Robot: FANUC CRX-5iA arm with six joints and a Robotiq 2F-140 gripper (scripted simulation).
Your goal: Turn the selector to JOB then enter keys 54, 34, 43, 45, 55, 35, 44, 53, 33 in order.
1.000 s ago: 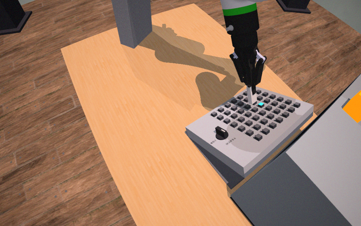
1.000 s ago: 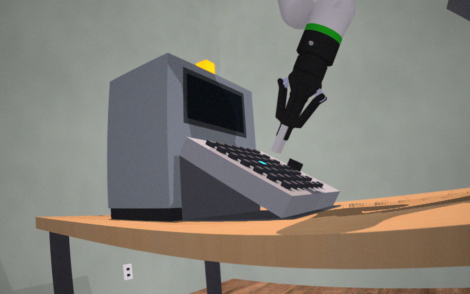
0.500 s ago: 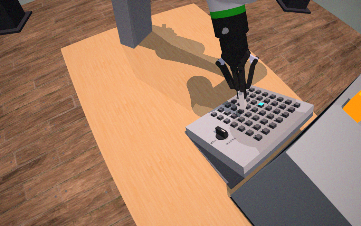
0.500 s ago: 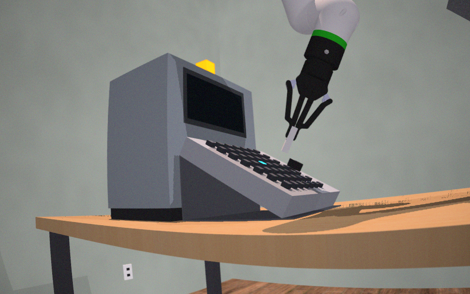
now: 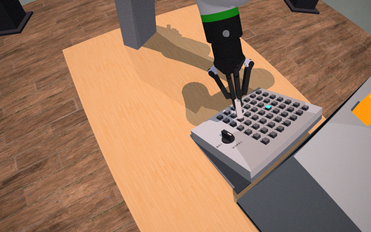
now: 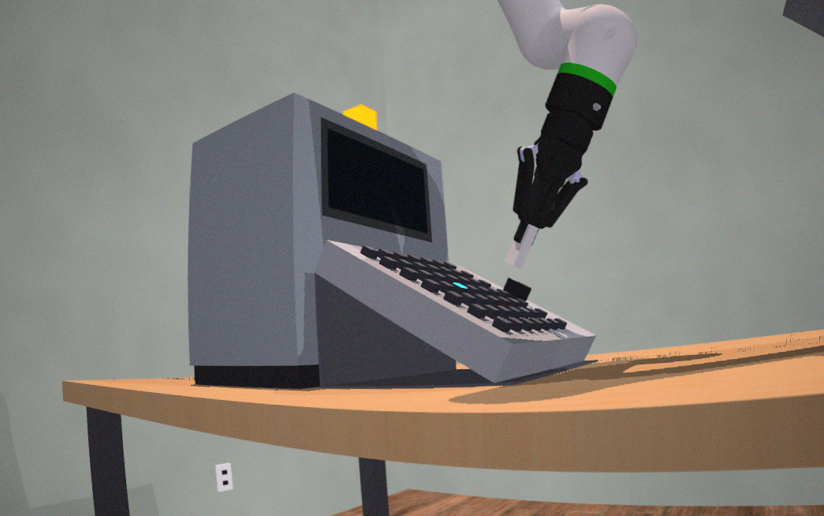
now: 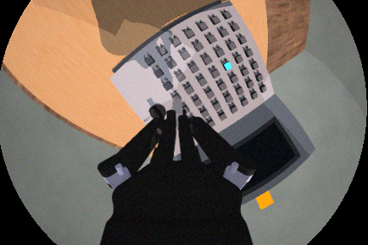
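My hand is 70 mm short of the black selector knob, 60 mm above it and 30 mm to the left of it. From my hand the other things lie so: grey keypad panel (110 mm below, 80 mm to the left, 30 mm ahead); then key (140 mm to the left, 70 mm below, 40 mm behind).
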